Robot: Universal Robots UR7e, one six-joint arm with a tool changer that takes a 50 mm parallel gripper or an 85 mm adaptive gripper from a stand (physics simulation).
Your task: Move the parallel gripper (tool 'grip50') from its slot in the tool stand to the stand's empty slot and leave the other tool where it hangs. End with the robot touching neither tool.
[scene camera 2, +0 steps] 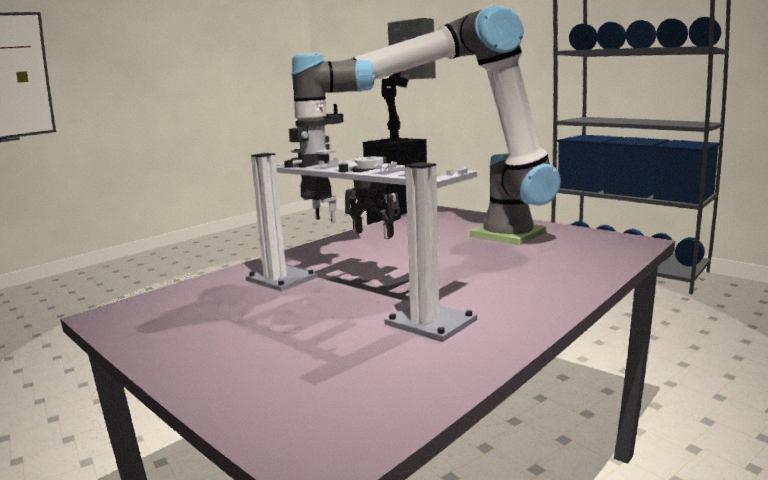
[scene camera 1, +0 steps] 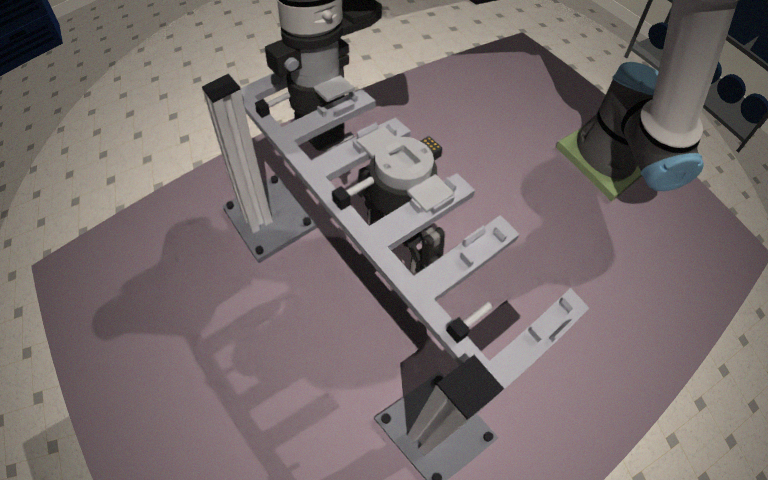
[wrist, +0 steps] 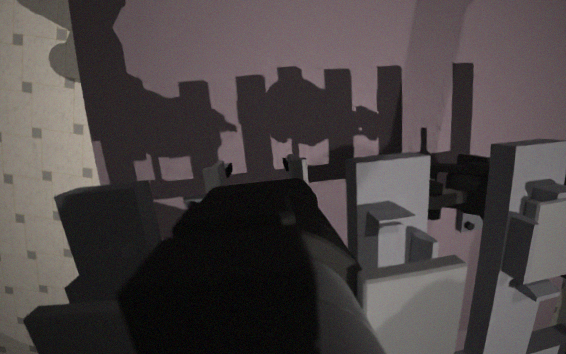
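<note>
The parallel gripper grip50 is attached to my arm's wrist, its two light fingers apart with nothing between them. Its side plate is a little above the pegs of the stand's far-end slot; its black body hangs between the stand's arms. The other tool hangs in the middle slot of the stand, its side plates on two arms. The empty slot lies at the near end, between two bare pegged arms, one of them this arm.
A white pin on a black block stands at the empty slot's back; another such block is behind the middle tool. The stand's posts rise from the mauve table. The robot's base is on a green plate.
</note>
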